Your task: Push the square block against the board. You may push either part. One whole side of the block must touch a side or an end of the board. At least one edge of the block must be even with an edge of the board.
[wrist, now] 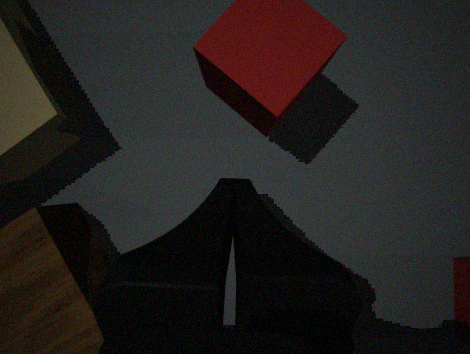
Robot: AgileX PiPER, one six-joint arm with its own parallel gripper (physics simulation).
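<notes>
The wood-grained square block (42, 280) shows in part at the lower left of the wrist view. The cream board (20, 95) shows in part at the left edge, above the block. A dark, shadowed strip lies between the board's near side and the block's upper side; whether they touch anywhere is cut off by the frame. My gripper (234, 198) is shut and empty. Its tips are to the right of the block and to the lower right of the board's corner, apart from both. The left finger's body partly overlaps the view near the block's right side.
A red cube (272, 55) stands beyond my fingertips, slightly right, with its shadow at its lower right. Part of another red object (462, 290) shows at the right edge. Dark shadows lie around the gripper on the grey table (400, 175).
</notes>
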